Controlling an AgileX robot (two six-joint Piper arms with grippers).
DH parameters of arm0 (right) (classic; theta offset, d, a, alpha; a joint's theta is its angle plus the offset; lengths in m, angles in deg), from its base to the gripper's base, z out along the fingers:
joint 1: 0 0.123 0 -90
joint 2: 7.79 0 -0.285 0
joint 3: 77.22 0 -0.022 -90
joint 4: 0 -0.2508 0 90
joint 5: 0 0 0.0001 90
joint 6: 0 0.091 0 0
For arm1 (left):
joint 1: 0 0.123 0 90
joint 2: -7.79 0 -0.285 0
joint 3: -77.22 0 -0.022 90
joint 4: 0 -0.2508 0 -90
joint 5: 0 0 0.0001 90
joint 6: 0 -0.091 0 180
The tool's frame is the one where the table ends.
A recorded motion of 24 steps. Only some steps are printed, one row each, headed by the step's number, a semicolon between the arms.
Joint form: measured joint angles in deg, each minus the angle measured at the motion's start. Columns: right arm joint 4, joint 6, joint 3, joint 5, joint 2, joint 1; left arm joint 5, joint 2, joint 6, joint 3, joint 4, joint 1.
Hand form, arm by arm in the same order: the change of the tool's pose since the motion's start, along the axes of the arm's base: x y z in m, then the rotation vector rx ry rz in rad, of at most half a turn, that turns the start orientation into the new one. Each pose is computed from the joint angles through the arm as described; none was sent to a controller.
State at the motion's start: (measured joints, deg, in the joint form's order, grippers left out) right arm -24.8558 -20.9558 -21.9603 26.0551 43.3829 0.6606; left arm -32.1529 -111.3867 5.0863 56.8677 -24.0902 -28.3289
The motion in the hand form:
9: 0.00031 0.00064 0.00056 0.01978 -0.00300 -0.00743; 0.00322 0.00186 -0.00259 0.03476 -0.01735 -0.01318
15: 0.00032 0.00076 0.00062 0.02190 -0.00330 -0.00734; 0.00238 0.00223 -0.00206 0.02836 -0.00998 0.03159
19: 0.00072 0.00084 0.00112 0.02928 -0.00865 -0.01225; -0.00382 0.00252 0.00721 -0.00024 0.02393 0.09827
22: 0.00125 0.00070 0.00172 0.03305 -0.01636 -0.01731; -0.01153 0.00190 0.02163 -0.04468 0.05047 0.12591
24: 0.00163 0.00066 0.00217 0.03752 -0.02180 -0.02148; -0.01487 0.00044 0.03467 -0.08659 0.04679 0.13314
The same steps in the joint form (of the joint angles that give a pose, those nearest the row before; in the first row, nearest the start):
9: -1.20 0.01 0.00 -0.21 0.00 0.00; -0.15 -0.76 2.39 0.27 -4.03 0.00
15: -1.41 -0.10 0.00 -0.20 0.00 0.00; -1.05 -0.70 4.14 0.41 -3.21 0.00
19: -1.90 -0.11 0.00 -0.55 0.00 0.00; -3.76 1.23 3.37 0.29 1.88 0.00
22: -2.18 -0.10 0.00 -1.04 0.00 0.00; -5.88 4.29 0.30 -0.16 7.53 0.00
24: -2.49 -0.10 0.00 -1.40 0.00 0.00; -6.60 6.73 -1.66 -0.15 10.78 0.00

